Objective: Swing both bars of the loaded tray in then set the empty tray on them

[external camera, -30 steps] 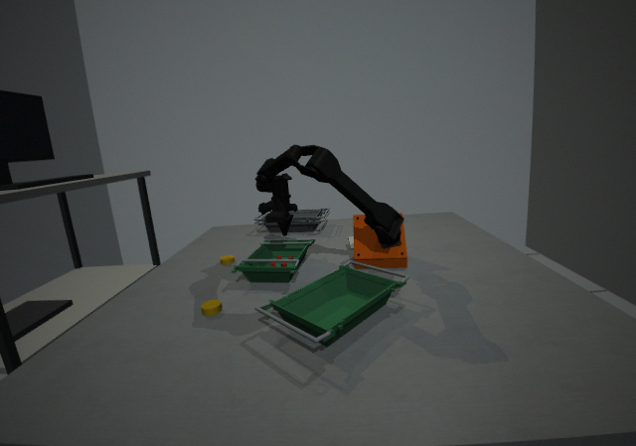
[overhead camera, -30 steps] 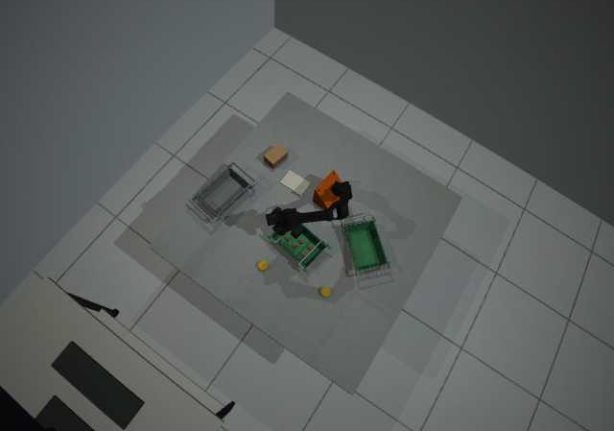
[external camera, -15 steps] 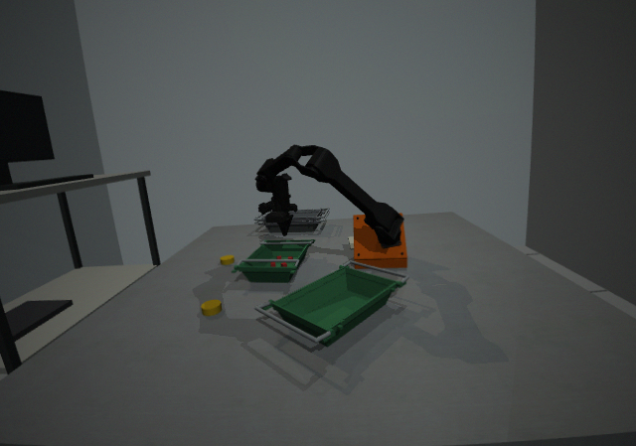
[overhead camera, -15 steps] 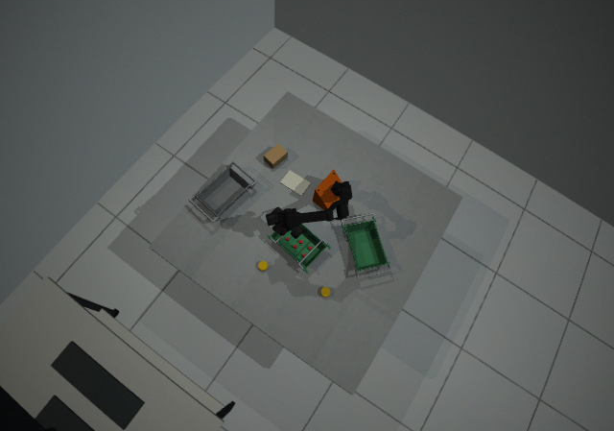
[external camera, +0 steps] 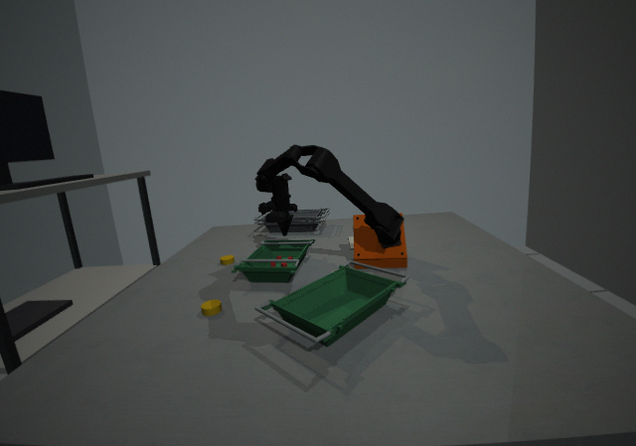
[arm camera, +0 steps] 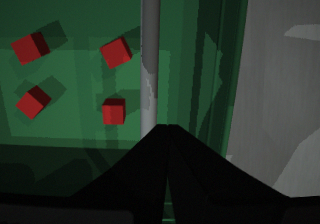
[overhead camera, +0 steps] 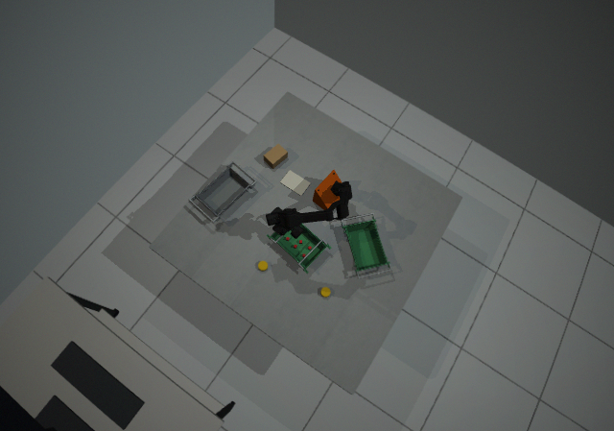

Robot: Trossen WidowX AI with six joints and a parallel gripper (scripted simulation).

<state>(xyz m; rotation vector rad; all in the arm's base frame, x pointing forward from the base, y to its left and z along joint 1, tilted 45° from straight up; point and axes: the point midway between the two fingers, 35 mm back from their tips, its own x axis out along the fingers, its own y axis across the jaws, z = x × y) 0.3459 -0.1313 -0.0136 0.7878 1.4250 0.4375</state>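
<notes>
Now: gripper tip 17 cm past the green tray, 40 cm to the right of it and 4 cm above it. The rest, counted from my gripper tip: white pad: 29 cm behind, 13 cm to the right, 8 cm below; then brown box: 36 cm behind, 31 cm to the right, 6 cm below.
</notes>
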